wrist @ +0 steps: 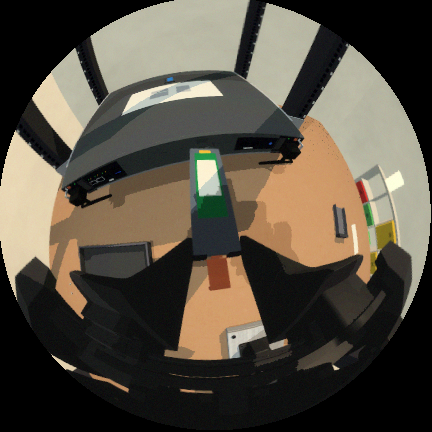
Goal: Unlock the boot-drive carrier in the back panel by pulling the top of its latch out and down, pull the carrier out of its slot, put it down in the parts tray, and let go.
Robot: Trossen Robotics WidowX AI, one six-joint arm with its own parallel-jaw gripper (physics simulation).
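The boot-drive carrier (pixel 212 237) is a long dark piece with a green board and a white label on top. My gripper (pixel 215 241) is shut on its near end, with one black finger on each side. A red-brown latch piece (pixel 219 274) shows at that end, between the fingers. The far end overlaps the back panel (pixel 150 159) in the view and hides the slot. The carrier casts a shadow on the table. The dark parts tray (pixel 117 258) lies at the lower left, its near part hidden behind the left finger.
The grey server chassis (pixel 175 122) spans the upper middle, with black handles (pixel 95 201) (pixel 275 162) at both ends. Dark rack posts (pixel 315 70) (pixel 92 70) stand behind. A small dark block (pixel 340 221) and a shelf of coloured bins (pixel 385 234) are at right. A pale box (pixel 245 334) is near the bottom.
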